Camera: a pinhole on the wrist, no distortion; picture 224 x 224 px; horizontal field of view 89.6 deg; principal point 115.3 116.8 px. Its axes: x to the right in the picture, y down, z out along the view. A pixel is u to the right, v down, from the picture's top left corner.
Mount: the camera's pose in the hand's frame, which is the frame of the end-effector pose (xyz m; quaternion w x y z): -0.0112 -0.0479 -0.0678 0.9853 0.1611 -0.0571 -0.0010
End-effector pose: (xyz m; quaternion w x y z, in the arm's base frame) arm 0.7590 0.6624 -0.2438 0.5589 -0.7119 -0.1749 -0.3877
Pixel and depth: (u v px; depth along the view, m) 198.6 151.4 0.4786
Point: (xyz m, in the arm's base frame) 1.0610 1.0683 -0.0222
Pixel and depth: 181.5 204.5 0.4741
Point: 1.1774 1.0695 -0.2254
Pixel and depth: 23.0 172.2 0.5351
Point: 0.6281 1.1820 -0.6875
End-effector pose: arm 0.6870 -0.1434 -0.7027 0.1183 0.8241 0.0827 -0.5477
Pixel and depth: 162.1 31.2 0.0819
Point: 0.6629 -0.0135 -0.7274
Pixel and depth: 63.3 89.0 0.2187
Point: 0.4937 -0.0162 -0.6362
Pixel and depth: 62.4 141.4 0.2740
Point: 0.4289 -0.1277 -0.6255
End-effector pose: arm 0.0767 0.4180 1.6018 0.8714 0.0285 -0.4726 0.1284
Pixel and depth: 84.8 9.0 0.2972
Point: 0.0250 -0.0206 1.5938
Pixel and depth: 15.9 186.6 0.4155
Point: -0.4601 0.3409 1.4434
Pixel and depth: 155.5 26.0 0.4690
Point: 0.0503 -0.1462 1.8821
